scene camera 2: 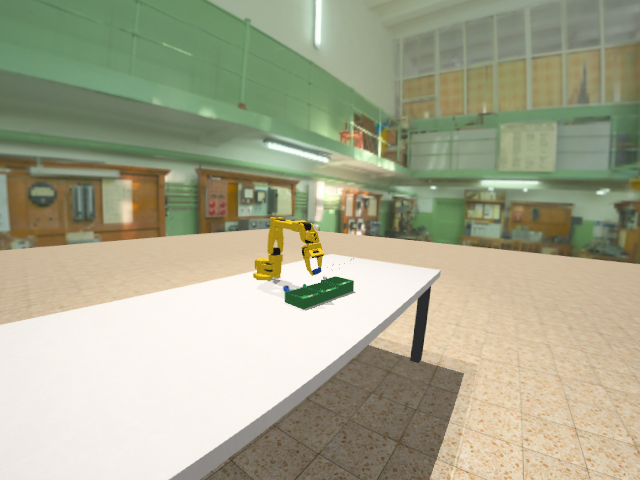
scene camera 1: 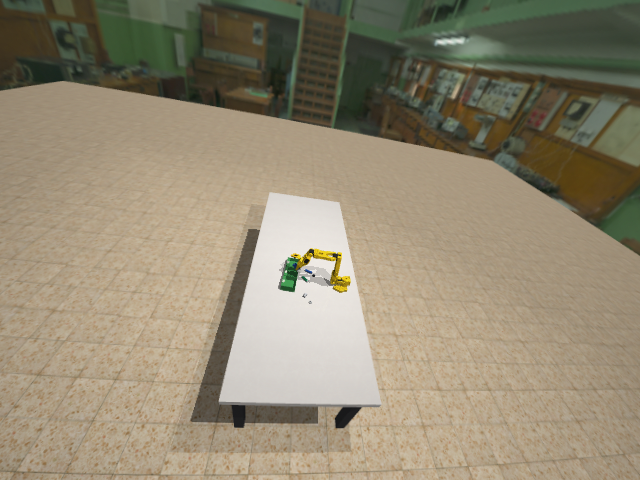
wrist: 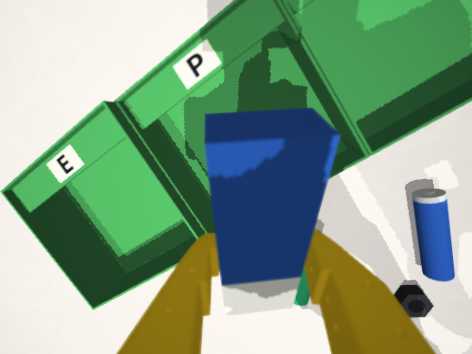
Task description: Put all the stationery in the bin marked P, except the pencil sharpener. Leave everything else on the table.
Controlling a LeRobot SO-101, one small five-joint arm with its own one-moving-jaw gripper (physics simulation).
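Frame: origin at the arm's base, x down, y ahead, z right, level; centimetres.
Where they show: end effector, tool point: (scene camera 2: 318,271) (scene camera 1: 296,269) (wrist: 218,248); arm's base, origin of the base link: (scene camera 2: 270,277) (scene camera 1: 336,285).
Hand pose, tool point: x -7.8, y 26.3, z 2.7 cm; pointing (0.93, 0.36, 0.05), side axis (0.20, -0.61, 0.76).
Things, the pixels of their top centre, and the offset from my tool point. "spot": a spot on its surface instead.
- blue eraser, middle of its top: (wrist: 252,289) dx -2.2, dy -0.3, dz +1.2 cm
- bin marked P, middle of its top: (wrist: 231,127) (scene camera 2: 321,285) (scene camera 1: 291,271) dx +3.8, dy +2.8, dz +1.9 cm
- green rod, middle of its top: (wrist: 305,277) (scene camera 1: 305,278) dx +6.4, dy -6.3, dz -0.6 cm
- small grey sharpener, middle of its top: (scene camera 1: 305,294) dx +6.6, dy -6.2, dz -13.0 cm
- bin marked E, surface spot: (wrist: 30,197) spot: dx +4.3, dy +7.1, dz -9.4 cm
- compartment, surface spot: (wrist: 410,60) spot: dx +7.1, dy +0.0, dz +10.1 cm
- blue cylinder, middle of its top: (wrist: 442,239) (scene camera 2: 287,288) (scene camera 1: 308,270) dx +6.4, dy -8.3, dz +6.5 cm
- black nut, middle of its top: (wrist: 416,306) (scene camera 1: 313,275) dx +6.9, dy -11.8, dz +3.4 cm
- small grey nut, middle of its top: (scene camera 1: 310,301) dx +6.9, dy -9.4, dz -17.4 cm
My gripper (scene camera 1: 296,265) (scene camera 2: 315,269) (wrist: 263,245) is shut on a blue eraser (wrist: 265,200) with a white end; both jaws press on its sides. In the wrist view the eraser is drawn over the bin marked P (wrist: 150,107), the middle compartment of the green tray, and hides part of its inside. In scene camera 2 the eraser (scene camera 2: 316,270) is above the tray. A green rod (scene camera 1: 304,279) (wrist: 301,292) lies on the table beside the tray, mostly hidden in the wrist view. The small grey sharpener (scene camera 1: 304,295) lies on the table, away from the gripper.
The bin marked E (wrist: 30,197) is left of P in the wrist view; another compartment (wrist: 410,60) is on the right. A blue cylinder (scene camera 1: 308,271) (scene camera 2: 286,288) (wrist: 434,237) and a black nut (scene camera 1: 313,275) (wrist: 415,300) lie beside the tray. A small grey nut (scene camera 1: 310,302) lies near the sharpener.
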